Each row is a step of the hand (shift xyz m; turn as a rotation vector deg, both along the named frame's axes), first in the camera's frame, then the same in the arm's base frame.
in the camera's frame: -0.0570 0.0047 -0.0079 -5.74 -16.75 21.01
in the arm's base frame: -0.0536 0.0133 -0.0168 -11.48 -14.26 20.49
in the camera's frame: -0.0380 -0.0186 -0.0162 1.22 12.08 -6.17
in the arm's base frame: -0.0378 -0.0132 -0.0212 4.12 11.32 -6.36
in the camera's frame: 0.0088 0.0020 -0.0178 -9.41 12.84 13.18
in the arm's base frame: 0.0115 -0.0006 -0.0163 -8.94 14.99 11.07
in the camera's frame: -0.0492 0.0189 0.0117 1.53 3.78 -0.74
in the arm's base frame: -0.0465 0.0272 0.0032 2.23 3.43 -0.64
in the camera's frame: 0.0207 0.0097 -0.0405 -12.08 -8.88 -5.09
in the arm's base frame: 0.0277 0.0037 -0.0372 -12.53 -7.13 -6.55
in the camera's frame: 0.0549 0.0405 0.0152 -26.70 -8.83 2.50
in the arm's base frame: 0.0581 0.0320 0.0219 -27.88 -4.26 -1.32
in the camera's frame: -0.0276 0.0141 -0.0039 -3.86 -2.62 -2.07
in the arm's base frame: -0.0240 0.0181 -0.0086 -3.90 -2.09 -2.54
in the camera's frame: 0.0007 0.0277 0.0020 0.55 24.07 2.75
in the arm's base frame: 0.0050 0.0273 0.0010 4.18 23.79 1.89
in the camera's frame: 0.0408 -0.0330 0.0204 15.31 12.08 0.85
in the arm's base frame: 0.0313 -0.0378 0.0277 16.83 9.50 2.75
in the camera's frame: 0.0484 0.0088 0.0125 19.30 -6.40 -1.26
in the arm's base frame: 0.0468 0.0017 0.0195 17.92 -9.48 1.98
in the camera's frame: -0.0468 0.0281 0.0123 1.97 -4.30 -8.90
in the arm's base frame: -0.0427 0.0360 0.0039 2.50 -5.11 -8.32
